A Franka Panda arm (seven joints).
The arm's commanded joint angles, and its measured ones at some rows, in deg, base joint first. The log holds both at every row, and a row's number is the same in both.
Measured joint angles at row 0:
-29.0 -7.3 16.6 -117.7 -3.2 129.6 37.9
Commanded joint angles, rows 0 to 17:
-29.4 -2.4 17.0 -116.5 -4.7 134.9 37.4
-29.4 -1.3 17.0 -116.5 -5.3 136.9 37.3
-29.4 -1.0 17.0 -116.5 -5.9 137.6 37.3
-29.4 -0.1 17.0 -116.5 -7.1 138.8 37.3
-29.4 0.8 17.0 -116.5 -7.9 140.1 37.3
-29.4 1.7 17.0 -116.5 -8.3 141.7 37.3
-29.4 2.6 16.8 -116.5 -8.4 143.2 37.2
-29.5 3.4 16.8 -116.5 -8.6 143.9 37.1
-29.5 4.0 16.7 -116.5 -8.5 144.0 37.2
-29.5 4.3 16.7 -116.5 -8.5 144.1 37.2
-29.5 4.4 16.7 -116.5 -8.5 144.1 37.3
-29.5 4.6 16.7 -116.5 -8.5 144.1 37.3
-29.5 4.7 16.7 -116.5 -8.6 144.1 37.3
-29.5 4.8 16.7 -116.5 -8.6 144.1 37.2
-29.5 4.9 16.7 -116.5 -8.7 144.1 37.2
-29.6 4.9 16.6 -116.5 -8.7 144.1 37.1
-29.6 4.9 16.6 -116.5 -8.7 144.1 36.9
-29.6 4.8 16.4 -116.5 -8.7 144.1 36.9
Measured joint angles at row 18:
-29.2 4.6 16.4 -117.2 -7.5 143.5 37.8
